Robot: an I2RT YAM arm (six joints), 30 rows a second.
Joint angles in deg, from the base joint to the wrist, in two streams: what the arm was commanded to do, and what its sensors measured. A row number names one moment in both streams.
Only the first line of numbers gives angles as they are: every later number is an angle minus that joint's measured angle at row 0.
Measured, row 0:
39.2, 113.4, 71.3, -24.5, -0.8, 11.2
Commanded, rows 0 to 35:
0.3, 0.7, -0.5, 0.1, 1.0, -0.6
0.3, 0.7, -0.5, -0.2, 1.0, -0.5
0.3, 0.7, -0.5, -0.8, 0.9, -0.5
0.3, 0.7, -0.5, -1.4, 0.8, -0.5
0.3, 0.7, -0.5, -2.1, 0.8, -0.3
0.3, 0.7, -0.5, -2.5, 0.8, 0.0
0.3, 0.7, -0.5, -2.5, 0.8, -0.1
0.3, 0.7, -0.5, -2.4, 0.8, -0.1
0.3, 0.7, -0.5, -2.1, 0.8, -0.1
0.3, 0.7, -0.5, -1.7, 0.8, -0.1
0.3, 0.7, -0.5, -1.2, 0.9, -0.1
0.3, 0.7, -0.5, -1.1, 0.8, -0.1
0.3, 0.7, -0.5, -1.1, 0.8, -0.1
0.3, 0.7, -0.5, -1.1, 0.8, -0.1
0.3, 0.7, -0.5, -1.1, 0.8, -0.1
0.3, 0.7, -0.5, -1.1, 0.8, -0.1
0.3, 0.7, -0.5, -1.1, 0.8, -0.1
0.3, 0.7, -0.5, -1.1, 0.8, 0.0
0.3, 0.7, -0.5, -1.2, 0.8, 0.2
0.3, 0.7, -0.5, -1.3, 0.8, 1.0
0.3, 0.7, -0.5, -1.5, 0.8, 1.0
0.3, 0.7, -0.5, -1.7, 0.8, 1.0
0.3, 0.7, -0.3, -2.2, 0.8, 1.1
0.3, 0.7, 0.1, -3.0, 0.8, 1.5
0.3, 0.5, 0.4, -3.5, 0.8, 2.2
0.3, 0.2, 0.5, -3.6, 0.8, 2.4
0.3, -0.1, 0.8, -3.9, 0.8, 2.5
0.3, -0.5, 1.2, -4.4, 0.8, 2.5
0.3, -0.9, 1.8, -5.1, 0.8, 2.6
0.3, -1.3, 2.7, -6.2, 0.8, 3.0
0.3, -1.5, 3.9, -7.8, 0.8, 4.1
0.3, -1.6, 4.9, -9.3, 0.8, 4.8
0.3, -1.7, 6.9, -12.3, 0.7, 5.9
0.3, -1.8, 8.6, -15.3, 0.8, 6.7
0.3, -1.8, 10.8, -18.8, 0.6, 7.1
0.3, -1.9, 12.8, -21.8, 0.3, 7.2
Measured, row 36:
0.0, -0.1, 6.9, -16.6, 0.0, 4.6
